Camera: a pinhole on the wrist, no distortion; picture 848 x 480 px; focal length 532.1 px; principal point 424.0 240.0 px. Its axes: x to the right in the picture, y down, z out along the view. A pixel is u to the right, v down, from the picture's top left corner.
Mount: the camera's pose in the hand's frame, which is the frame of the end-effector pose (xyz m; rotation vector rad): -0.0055 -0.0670 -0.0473 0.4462 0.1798 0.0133
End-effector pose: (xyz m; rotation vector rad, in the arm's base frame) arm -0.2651 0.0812 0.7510 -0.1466 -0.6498 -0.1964
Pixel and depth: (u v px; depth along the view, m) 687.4 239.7 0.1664
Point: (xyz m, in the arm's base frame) -0.2643 -0.0462 0.8929
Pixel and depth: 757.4 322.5 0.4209
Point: -0.2287 -0.0722 1.2091
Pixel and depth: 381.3 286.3 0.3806
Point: -0.4668 -0.0582 1.0292
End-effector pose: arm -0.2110 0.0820 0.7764 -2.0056 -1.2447 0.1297
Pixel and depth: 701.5 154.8 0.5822
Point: -0.4552 0.6952 0.8714
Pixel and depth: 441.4 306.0 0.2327
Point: -0.3665 0.2433 0.7591
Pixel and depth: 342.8 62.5 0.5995
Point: -0.7640 0.4324 0.8131
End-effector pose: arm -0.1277 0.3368 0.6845 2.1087 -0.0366 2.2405
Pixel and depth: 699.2 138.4 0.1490
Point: -0.0645 0.4881 0.7796
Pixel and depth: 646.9 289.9 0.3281
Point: 0.1046 0.5003 0.8820
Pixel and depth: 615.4 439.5 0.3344
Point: 0.1492 0.4153 0.8740
